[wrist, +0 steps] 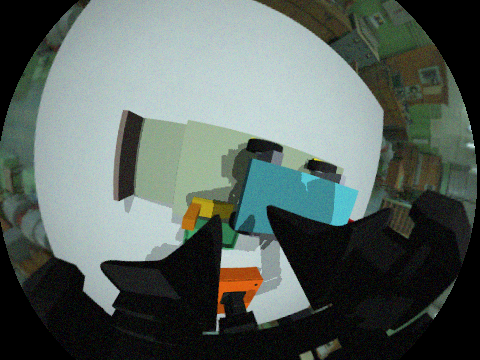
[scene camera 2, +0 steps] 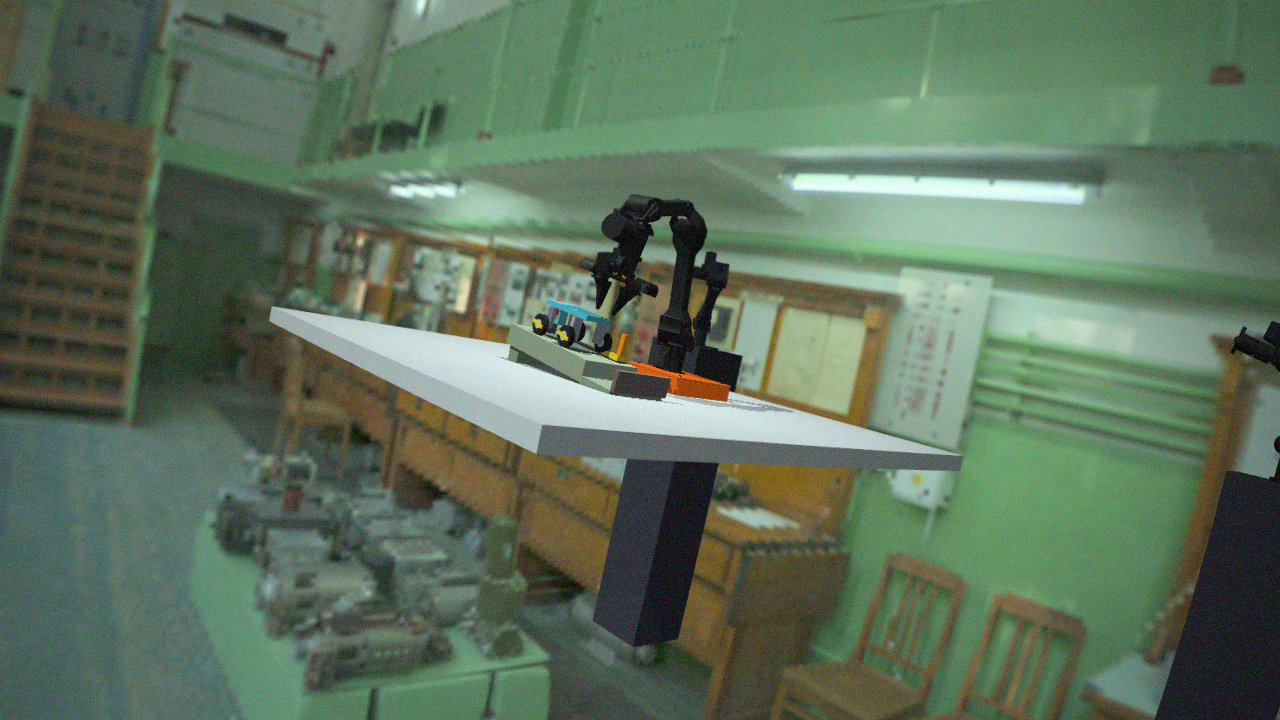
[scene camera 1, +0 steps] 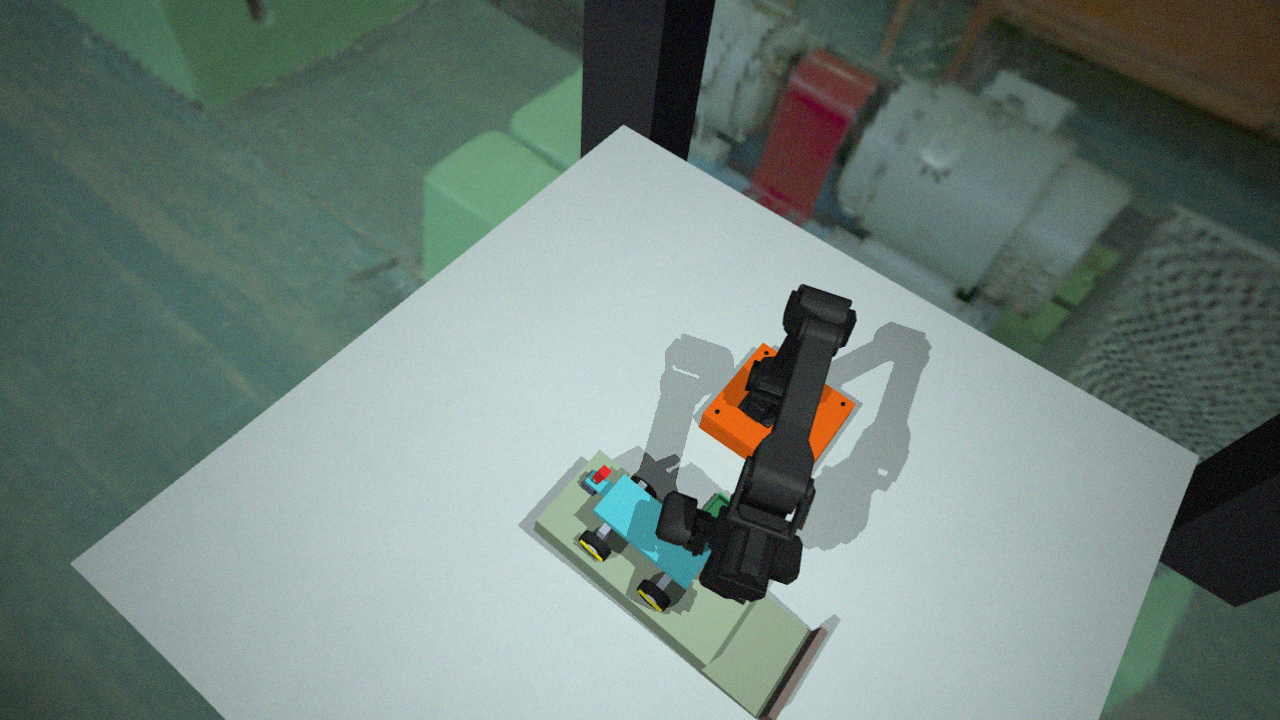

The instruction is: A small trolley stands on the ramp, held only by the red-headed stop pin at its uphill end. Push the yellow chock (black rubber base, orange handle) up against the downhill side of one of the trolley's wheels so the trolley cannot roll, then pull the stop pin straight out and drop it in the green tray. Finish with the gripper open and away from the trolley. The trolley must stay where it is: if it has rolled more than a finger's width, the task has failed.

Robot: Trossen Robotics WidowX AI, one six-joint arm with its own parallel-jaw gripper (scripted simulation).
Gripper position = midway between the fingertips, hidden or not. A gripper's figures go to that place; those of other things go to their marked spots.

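Scene:
My gripper [wrist: 243,215] is 10 cm from the lens. There is a cyan trolley [wrist: 324,197] as well, 16 cm from the lens, and a yellow chock [wrist: 200,207] that sits 19 cm from the lens.

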